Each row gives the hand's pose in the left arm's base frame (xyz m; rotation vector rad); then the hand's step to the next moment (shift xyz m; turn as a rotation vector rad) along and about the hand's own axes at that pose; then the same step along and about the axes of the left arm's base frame.
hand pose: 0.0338 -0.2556 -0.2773 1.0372 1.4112 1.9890
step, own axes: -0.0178 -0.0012 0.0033 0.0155 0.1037 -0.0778
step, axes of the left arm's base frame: 0.0132 -0.0110 -0.0059 -0.0678 -0.0687 0.0879
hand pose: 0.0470 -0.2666 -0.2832 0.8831 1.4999 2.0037
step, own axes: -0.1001 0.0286 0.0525 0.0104 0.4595 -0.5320
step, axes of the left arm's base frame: 0.1063 -0.0449 0.0165 -0.3993 -0.4668 0.3420
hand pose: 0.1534 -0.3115 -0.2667 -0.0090 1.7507 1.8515
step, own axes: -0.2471 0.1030 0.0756 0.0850 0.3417 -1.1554
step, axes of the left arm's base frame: 0.1912 -0.0266 0.2003 -0.6493 -1.0113 0.1204
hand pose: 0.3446 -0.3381 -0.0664 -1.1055 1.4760 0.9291
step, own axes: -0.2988 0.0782 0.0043 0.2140 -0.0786 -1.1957
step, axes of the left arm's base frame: -0.0585 0.0761 0.2936 -0.2634 -1.1884 -0.0007
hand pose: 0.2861 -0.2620 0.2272 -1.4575 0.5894 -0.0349
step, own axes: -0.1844 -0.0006 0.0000 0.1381 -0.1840 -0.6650
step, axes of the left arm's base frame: -0.1582 0.0682 0.0659 -0.0844 -0.6875 0.1240
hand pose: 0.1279 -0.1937 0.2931 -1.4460 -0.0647 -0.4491
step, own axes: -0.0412 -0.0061 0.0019 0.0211 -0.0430 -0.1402
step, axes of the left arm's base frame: -0.0393 0.0121 -0.0068 -0.0265 -0.1431 0.0276
